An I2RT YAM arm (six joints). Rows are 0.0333 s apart.
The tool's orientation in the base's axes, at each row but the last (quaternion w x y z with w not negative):
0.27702, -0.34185, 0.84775, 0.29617
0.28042, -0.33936, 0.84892, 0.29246
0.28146, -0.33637, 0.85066, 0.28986
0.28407, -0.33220, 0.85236, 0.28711
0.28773, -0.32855, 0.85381, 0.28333
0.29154, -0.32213, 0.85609, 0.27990
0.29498, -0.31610, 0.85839, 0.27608
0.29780, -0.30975, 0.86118, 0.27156
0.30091, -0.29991, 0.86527, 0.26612
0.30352, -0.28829, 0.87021, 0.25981
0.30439, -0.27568, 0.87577, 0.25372
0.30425, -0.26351, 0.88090, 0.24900
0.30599, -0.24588, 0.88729, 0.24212
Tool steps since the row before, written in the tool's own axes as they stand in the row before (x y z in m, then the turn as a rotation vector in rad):
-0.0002, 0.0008, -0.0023, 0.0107, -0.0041, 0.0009
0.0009, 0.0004, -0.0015, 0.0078, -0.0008, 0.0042
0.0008, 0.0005, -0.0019, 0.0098, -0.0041, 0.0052
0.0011, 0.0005, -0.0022, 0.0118, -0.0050, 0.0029
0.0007, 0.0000, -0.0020, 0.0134, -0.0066, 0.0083
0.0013, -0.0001, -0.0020, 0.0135, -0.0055, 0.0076
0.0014, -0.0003, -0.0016, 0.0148, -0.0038, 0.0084
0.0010, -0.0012, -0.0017, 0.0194, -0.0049, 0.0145
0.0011, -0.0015, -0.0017, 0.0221, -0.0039, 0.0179
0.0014, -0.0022, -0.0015, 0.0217, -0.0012, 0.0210
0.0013, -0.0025, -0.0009, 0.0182, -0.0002, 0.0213
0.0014, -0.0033, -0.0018, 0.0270, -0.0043, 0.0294
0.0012, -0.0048, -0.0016, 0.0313, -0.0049, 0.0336
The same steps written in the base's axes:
-0.0011, -0.0010, 0.0019, -0.0033, -0.0062, -0.0091
-0.0013, -0.0012, 0.0005, -0.0030, -0.0008, -0.0083
-0.0014, -0.0013, 0.0009, -0.0015, -0.0029, -0.0114
-0.0017, -0.0016, 0.0009, -0.0028, -0.0059, -0.0114
-0.0010, -0.0016, 0.0009, -0.0010, -0.0039, -0.0166
-0.0014, -0.0019, 0.0004, -0.0020, -0.0037, -0.0159
-0.0012, -0.0018, 0.0000, -0.0038, -0.0025, -0.0168
-0.0004, -0.0023, 0.0001, -0.0038, -0.0010, -0.0244
-0.0003, -0.0025, 0.0000, -0.0050, 0.0009, -0.0283
0.0000, -0.0030, -0.0005, -0.0054, 0.0049, -0.0293
0.0004, -0.0028, -0.0009, -0.0036, 0.0069, -0.0269
0.0004, -0.0039, -0.0006, -0.0037, 0.0060, -0.0395
0.0013, -0.0049, -0.0010, -0.0045, 0.0067, -0.0455

